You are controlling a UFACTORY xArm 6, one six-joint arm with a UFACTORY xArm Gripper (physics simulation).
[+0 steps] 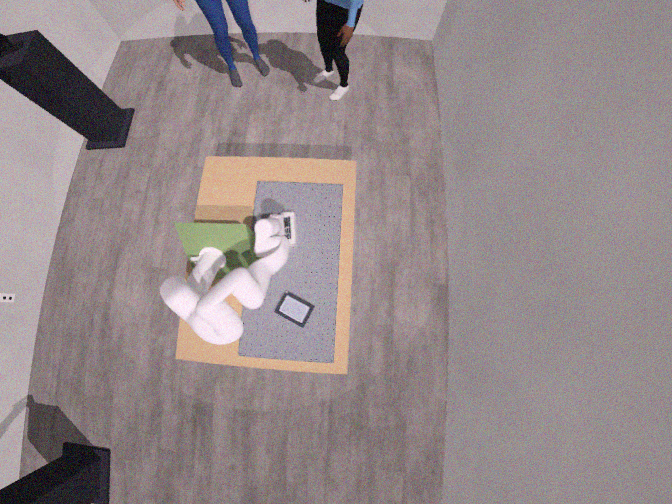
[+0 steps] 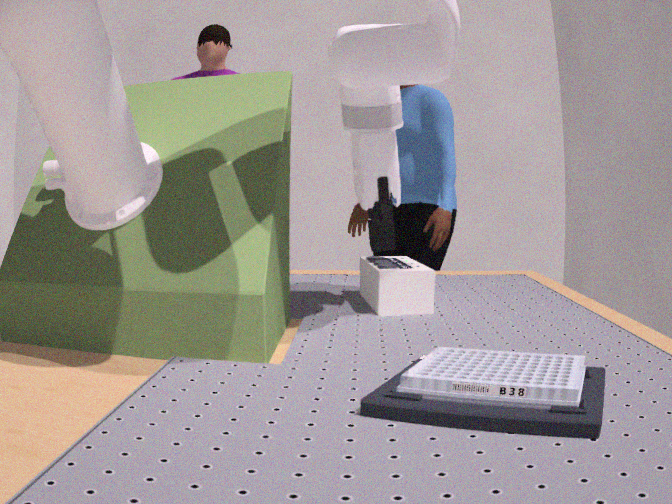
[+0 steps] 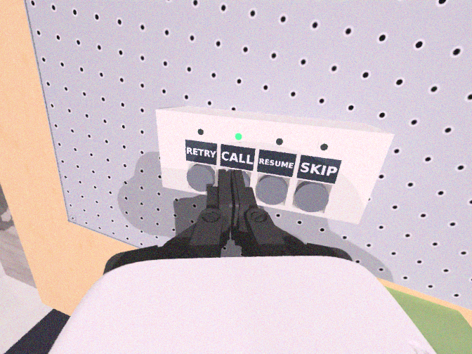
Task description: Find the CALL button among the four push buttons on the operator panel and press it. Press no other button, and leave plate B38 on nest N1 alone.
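The white operator panel (image 1: 293,238) (image 2: 406,292) (image 3: 370,165) carries four round grey buttons under the labels RETRY, CALL, RESUME and SKIP. The CALL button (image 3: 244,179) is mostly hidden behind my fingers, and the lamp (image 3: 238,136) above its label glows green. The RETRY button (image 3: 200,177), RESUME button (image 3: 271,189) and SKIP button (image 3: 311,196) show beside it, with dark lamps. My gripper (image 2: 385,252) (image 3: 228,186) is shut and empty, with its tips over the CALL button; whether they touch it cannot be told. Plate B38 (image 1: 294,308) (image 2: 491,374) sits on its dark nest (image 2: 477,424).
A large green sloped block (image 1: 214,235) (image 2: 200,314) stands left of the panel, close to the arm. The grey perforated board (image 1: 314,260) (image 2: 244,434) lies on the wooden table (image 1: 227,173). People stand beyond the table.
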